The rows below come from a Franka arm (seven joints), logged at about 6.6 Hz.
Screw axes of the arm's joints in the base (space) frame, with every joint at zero. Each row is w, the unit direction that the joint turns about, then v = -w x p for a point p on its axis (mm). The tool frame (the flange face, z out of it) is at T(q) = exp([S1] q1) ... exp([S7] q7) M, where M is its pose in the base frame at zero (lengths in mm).
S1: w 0 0 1 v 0 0 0
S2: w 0 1 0 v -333 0 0
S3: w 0 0 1 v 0 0 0
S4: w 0 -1 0 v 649 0 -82.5
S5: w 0 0 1 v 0 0 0
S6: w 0 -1 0 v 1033 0 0
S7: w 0 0 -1 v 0 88 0
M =
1 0 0 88
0 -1 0 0
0 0 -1 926
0 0 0 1
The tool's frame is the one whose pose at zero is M.
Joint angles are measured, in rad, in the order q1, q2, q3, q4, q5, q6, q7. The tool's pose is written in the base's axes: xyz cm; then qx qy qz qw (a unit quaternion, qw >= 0). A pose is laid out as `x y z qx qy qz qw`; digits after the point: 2 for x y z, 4 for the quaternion.
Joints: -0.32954 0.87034 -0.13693 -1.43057 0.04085 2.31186 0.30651
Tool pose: 65.70 -30.89 17.71 0.9296 -0.3665 0.0064 0.0375
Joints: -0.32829 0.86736 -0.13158 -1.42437 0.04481 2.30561 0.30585
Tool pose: 66.03 -30.56 18.10 0.9302 -0.3653 0.0080 0.0338
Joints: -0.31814 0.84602 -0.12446 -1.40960 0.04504 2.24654 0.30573
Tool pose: 66.62 -29.48 19.72 0.9328 -0.3592 -0.0033 0.0289
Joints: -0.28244 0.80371 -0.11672 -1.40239 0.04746 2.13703 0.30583
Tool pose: 67.37 -26.42 22.14 0.9388 -0.3422 -0.0329 0.0214
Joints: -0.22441 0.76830 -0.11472 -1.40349 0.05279 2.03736 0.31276
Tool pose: 68.07 -22.06 23.85 0.9452 -0.3195 -0.0649 0.0172
